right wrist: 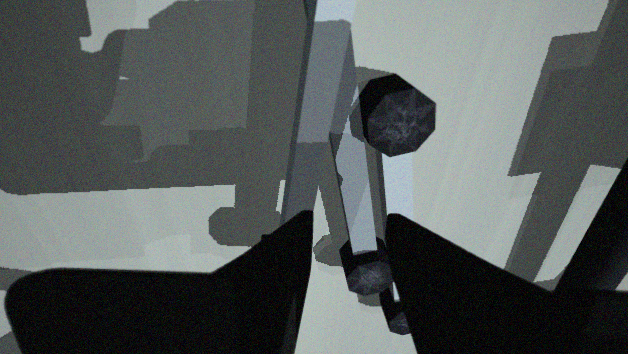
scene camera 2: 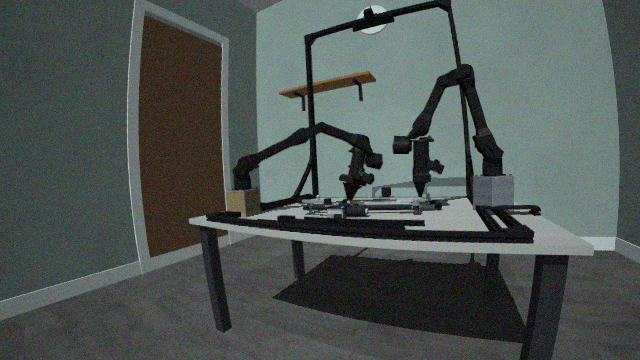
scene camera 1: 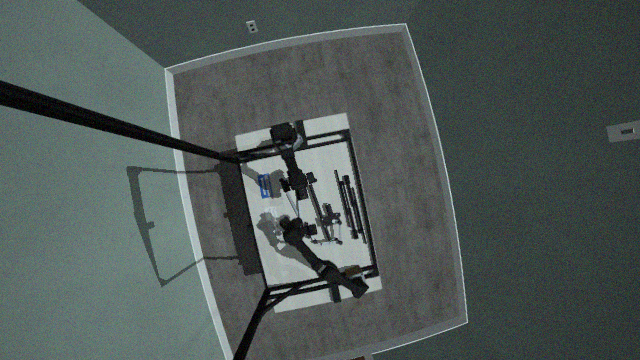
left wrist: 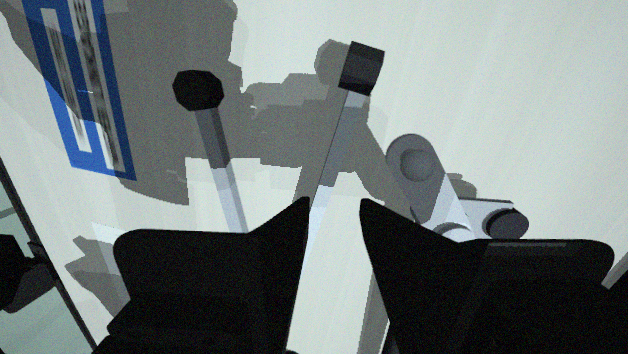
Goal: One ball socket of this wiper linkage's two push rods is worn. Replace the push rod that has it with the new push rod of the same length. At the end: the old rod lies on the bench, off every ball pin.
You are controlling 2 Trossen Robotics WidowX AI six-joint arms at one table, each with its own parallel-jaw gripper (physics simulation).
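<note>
In the left wrist view a pale rod with a square black end (left wrist: 361, 67) runs down between the fingertips, close to one finger. A second rod with a rounded black end (left wrist: 197, 90) passes beneath that finger. A grey crank (left wrist: 417, 175) lies beside them. My left gripper (left wrist: 334, 205) (scene camera 2: 420, 194) is narrowly open, holding nothing, low over the rods. My right gripper (right wrist: 349, 223) (scene camera 2: 350, 198) is also narrowly open; a rod with a black end (right wrist: 370, 275) shows in its gap. A round black end (right wrist: 400, 117) lies ahead. Which rod is worn or new cannot be told.
The linkage's dark motor (scene camera 1: 328, 215) is right of the grippers in scene camera 1, with long black rails (scene camera 1: 352, 205) beyond. A blue-outlined rectangle (scene camera 1: 265, 186) (left wrist: 82, 159) lies at the left. The black frame surrounds the bench; a wooden block (scene camera 2: 243, 201) carries the right arm.
</note>
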